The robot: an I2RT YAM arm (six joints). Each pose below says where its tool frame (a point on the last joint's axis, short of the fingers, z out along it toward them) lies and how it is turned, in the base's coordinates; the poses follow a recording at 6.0 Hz.
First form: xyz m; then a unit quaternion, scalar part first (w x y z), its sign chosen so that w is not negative.
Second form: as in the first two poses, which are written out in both.
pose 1, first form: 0.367 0.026 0.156 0.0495 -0.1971 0.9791 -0.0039
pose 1, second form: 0.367 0.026 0.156 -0.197 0.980 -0.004 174.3
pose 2, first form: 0.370 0.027 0.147 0.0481 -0.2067 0.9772 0.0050
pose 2, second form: 0.370 0.027 0.147 -0.207 0.978 0.005 174.5
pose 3, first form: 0.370 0.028 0.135 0.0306 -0.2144 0.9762 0.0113
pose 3, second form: 0.370 0.028 0.135 -0.215 0.977 0.011 176.5
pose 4, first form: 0.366 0.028 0.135 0.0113 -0.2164 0.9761 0.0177
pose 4, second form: 0.366 0.028 0.135 -0.216 0.976 0.018 178.7
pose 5, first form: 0.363 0.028 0.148 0.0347 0.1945 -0.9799 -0.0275
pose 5, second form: 0.363 0.028 0.148 0.195 -0.980 -0.028 176.0
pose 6, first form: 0.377 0.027 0.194 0.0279 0.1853 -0.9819 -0.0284
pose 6, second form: 0.377 0.027 0.194 0.185 -0.982 -0.028 176.8
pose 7, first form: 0.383 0.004 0.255 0.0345 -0.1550 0.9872 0.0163
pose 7, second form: 0.383 0.004 0.255 -0.155 0.988 0.016 176.0
